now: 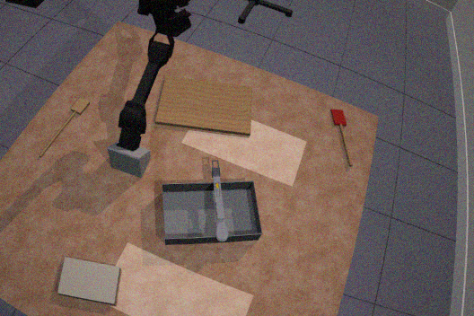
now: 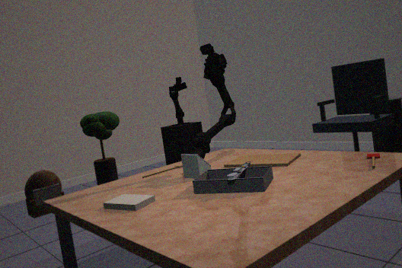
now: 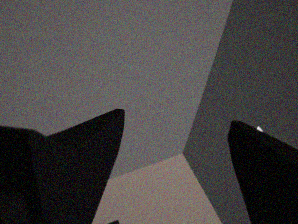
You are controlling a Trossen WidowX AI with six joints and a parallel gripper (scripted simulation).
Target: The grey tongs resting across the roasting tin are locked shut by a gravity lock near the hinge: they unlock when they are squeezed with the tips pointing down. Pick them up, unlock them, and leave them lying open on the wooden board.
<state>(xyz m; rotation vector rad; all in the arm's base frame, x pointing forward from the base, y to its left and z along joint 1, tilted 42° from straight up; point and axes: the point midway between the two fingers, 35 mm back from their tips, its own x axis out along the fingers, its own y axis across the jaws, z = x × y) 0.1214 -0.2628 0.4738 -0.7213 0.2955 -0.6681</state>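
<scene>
Now: gripper tip 550 mm above the yellow lock piece, 190 mm short of it and 130 mm to the left of it. From my gripper tip the other things lie so: roasting tin 590 mm below, 210 mm to the right, 190 mm ahead; then grey block 610 mm below, 570 mm to the right, 80 mm behind; then wooden board 610 mm below, 230 mm to the left, 30 mm ahead.
</scene>
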